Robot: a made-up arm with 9 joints.
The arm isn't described. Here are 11 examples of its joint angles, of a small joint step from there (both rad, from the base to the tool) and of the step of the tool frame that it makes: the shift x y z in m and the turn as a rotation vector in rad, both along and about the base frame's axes.
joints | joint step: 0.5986 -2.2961 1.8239 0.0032 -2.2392 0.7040 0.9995 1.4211 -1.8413 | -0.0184 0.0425 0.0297 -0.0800 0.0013 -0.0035 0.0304 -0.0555 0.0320
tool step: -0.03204 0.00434 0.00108 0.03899 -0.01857 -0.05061
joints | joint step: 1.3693 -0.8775 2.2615 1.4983 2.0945 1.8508 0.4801 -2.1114 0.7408 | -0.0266 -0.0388 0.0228 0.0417 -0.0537 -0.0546 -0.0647 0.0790 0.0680
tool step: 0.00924 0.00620 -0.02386 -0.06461 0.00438 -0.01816
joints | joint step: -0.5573 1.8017 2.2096 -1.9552 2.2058 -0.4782 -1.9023 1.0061 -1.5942 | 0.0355 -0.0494 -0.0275 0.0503 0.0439 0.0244 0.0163 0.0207 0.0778
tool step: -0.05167 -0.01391 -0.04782 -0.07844 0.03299 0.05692
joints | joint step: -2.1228 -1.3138 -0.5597 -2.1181 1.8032 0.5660 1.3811 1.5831 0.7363 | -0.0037 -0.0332 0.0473 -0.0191 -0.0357 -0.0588 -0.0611 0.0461 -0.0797
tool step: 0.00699 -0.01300 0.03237 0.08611 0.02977 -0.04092
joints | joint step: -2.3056 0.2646 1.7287 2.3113 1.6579 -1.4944 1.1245 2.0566 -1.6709 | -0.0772 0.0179 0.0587 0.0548 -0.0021 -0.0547 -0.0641 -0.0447 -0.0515
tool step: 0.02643 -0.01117 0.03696 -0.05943 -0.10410 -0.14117
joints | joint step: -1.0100 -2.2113 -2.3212 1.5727 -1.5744 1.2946 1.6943 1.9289 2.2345 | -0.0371 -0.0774 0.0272 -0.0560 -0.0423 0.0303 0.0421 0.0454 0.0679
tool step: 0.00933 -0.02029 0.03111 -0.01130 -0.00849 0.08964
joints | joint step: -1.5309 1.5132 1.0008 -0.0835 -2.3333 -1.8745 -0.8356 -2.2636 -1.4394 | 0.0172 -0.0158 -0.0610 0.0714 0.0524 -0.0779 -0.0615 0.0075 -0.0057
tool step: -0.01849 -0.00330 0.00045 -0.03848 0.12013 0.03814
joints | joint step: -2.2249 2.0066 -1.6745 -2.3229 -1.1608 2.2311 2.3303 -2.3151 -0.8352 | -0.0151 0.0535 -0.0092 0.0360 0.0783 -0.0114 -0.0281 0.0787 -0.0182
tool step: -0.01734 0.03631 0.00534 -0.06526 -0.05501 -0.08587
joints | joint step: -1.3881 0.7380 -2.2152 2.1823 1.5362 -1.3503 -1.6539 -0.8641 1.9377 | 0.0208 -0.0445 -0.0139 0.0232 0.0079 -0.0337 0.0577 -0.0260 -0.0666
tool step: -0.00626 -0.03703 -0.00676 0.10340 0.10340 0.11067
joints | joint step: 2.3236 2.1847 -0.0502 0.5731 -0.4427 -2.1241 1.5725 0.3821 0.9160 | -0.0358 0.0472 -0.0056 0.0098 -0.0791 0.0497 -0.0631 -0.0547 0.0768
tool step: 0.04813 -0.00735 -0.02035 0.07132 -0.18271 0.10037
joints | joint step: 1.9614 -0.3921 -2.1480 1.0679 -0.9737 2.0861 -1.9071 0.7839 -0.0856 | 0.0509 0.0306 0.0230 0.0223 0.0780 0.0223 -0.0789 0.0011 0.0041
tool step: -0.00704 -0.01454 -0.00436 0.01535 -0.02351 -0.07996
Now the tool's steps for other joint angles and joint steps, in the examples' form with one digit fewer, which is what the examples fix.
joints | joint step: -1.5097 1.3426 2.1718 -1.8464 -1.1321 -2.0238 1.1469 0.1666 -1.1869 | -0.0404 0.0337 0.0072 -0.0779 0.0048 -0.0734 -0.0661 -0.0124 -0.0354
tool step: -0.0536 -0.0063 0.0624 0.0200 -0.0172 0.0557
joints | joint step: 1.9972 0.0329 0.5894 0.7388 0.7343 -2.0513 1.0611 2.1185 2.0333 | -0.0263 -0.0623 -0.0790 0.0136 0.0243 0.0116 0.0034 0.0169 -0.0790
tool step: 0.0050 -0.0014 -0.0340 -0.0951 -0.0046 0.0074
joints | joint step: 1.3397 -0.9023 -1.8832 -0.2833 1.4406 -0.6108 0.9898 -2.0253 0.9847 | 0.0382 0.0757 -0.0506 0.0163 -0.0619 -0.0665 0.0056 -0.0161 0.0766
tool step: -0.0176 -0.0201 -0.0352 0.0185 0.1247 -0.0630
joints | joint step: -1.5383 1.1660 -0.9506 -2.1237 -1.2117 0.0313 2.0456 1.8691 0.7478 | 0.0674 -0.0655 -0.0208 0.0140 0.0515 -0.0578 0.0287 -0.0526 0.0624
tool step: -0.0616 0.0902 0.0575 0.2131 0.1260 -0.0742
